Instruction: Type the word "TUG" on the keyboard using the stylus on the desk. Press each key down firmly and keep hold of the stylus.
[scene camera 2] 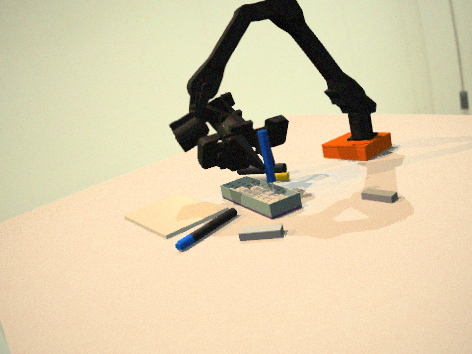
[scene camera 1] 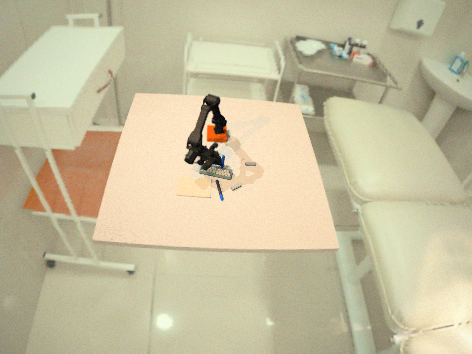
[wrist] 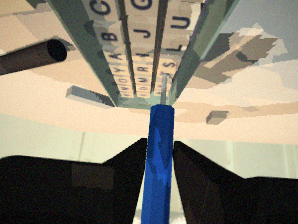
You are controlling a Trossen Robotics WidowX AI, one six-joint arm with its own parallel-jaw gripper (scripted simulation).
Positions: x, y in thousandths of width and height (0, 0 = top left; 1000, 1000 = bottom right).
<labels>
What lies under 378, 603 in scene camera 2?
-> A cream notepad.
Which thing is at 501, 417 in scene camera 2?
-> My gripper.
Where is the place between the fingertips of my gripper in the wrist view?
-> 539, 650
</labels>
